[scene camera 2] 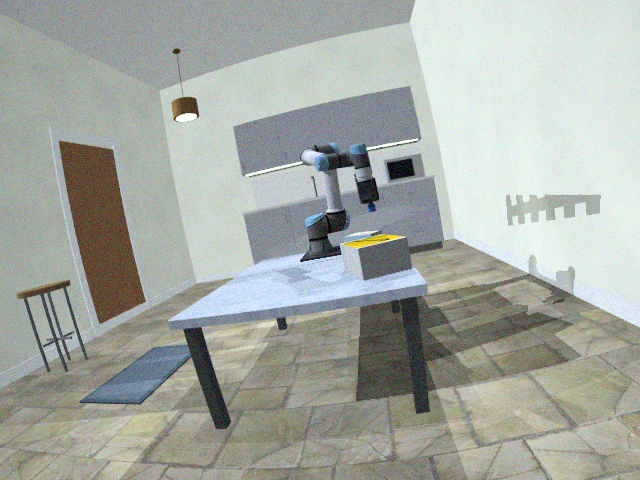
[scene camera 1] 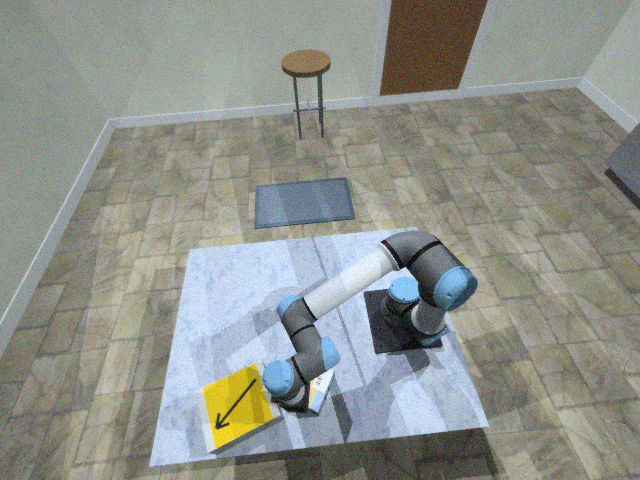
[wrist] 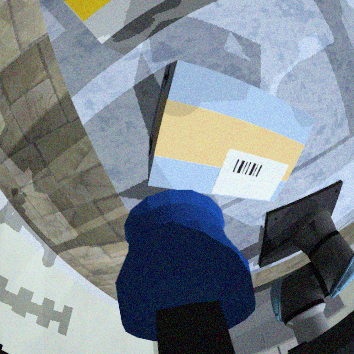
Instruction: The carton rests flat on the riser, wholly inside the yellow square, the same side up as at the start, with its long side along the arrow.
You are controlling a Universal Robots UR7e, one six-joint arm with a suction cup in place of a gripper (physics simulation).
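Note:
The carton (scene camera 1: 321, 387) (scene camera 2: 362, 236) (wrist: 230, 135) lies flat on the table beside the riser (scene camera 1: 208, 431) (scene camera 2: 385, 260) (wrist: 107, 25). Its top is light blue with a tan band and a white barcode label; the arm hides part of it in scene camera 1. The yellow square (scene camera 1: 222, 393) (scene camera 2: 361, 242) (wrist: 87, 7) covers most of the riser's top. Its black arrow (scene camera 1: 235, 404) points to the lower left in scene camera 1. My gripper, a blue suction cup (scene camera 2: 371, 207) (wrist: 175, 210), is open, holds nothing and hangs above the carton with a gap. The wrist hides it in scene camera 1.
The riser stands near a corner of the table (scene camera 1: 222, 289) (scene camera 2: 248, 297). The arm's dark base plate (scene camera 1: 379, 330) (wrist: 300, 220) is on the table's other side. A stool (scene camera 1: 306, 63) (scene camera 2: 43, 289) and a blue floor mat (scene camera 1: 305, 202) (scene camera 2: 139, 374) are away from the table.

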